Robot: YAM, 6 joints.
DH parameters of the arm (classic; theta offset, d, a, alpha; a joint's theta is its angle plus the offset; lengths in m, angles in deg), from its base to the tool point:
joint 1: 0 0.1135 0.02 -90
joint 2: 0 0 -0.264 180
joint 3: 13.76 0 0.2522 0
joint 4: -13.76 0 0.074 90
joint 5: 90 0 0 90
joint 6: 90 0.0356 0 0
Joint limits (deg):
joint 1: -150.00..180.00
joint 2: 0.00..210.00
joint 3: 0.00..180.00
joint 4: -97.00..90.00
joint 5: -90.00..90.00
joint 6: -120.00..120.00
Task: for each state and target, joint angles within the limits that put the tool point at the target. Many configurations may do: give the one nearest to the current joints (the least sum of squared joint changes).
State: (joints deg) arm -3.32 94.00 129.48 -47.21 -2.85 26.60
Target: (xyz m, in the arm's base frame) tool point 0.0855 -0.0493 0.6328
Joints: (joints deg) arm -27.78 71.49 135.02 -51.42 6.09 26.60
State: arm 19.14 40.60 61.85 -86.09 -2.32 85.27
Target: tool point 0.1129 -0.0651 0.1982
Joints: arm -27.37 62.69 39.31 -75.76 9.56 85.27
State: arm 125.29 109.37 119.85 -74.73 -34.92 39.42
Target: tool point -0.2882 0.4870 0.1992
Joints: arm 118.82 148.64 141.01 -40.92 -29.85 39.42
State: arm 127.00 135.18 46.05 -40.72 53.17 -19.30
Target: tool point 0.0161 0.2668 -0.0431
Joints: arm 92.82 141.71 57.47 -34.80 55.12 -19.30
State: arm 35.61 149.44 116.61 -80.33 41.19 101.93
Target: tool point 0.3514 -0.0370 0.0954
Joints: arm -2.17 137.23 91.97 -94.05 41.65 101.93
